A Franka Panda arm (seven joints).
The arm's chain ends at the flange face. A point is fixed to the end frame.
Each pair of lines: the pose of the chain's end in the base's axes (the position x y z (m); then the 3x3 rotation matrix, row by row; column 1 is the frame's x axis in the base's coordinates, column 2 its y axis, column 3 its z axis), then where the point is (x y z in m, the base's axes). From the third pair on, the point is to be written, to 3 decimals.
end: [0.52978 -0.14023 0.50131], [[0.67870 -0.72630 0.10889], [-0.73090 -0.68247 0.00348], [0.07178 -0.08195 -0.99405]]
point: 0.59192 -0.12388 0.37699
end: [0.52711 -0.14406 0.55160], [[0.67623 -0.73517 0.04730], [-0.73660 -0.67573 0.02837], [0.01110 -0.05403 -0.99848]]
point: 0.58157 -0.12490 0.42413
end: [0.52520 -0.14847 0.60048], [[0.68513 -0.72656 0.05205], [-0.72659 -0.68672 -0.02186], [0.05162 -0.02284 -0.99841]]
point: 0.580 -0.135 0.472
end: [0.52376 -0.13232 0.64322], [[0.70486 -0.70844 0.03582], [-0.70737 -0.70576 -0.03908], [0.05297 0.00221 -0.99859]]
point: 0.576 -0.120 0.514
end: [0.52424 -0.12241 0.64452], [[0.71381 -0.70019 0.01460], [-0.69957 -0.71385 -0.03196], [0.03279 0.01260 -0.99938]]
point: 0.574 -0.109 0.514
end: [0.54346 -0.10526 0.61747], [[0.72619 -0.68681 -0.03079], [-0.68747 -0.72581 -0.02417], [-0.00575 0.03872 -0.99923]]
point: 0.587 -0.090 0.485
